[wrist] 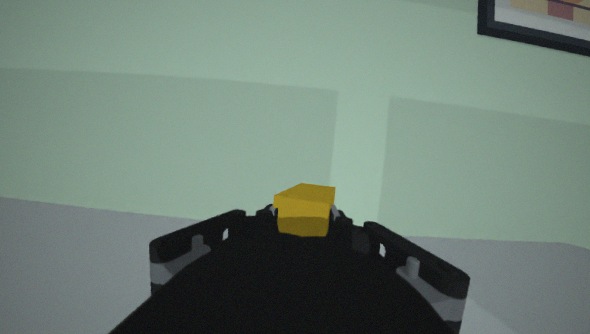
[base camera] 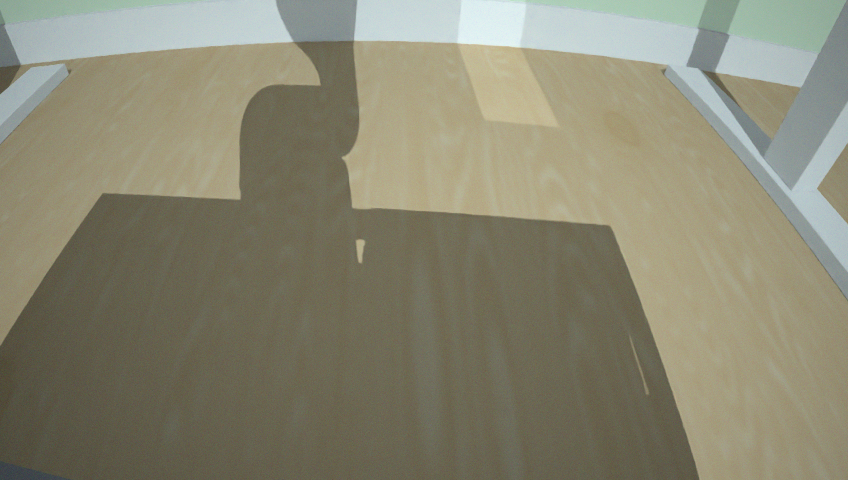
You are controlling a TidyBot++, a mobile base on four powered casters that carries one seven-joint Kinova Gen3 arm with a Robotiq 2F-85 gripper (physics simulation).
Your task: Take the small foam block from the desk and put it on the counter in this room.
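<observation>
The small foam block is yellow and sits between the fingertips of my gripper at the lower middle of the wrist view. The gripper is shut on it and points toward a pale green wall. A plain grey surface spreads below and to both sides of the gripper, meeting the wall. I cannot tell for sure whether it is the counter or the desk. The dark gripper body hides its middle part. The block and gripper do not show in the base view.
In the base view, a white foot with an upright post stands on the right. Another white foot lies at the far left. A white baseboard runs across the back. A picture frame hangs at upper right.
</observation>
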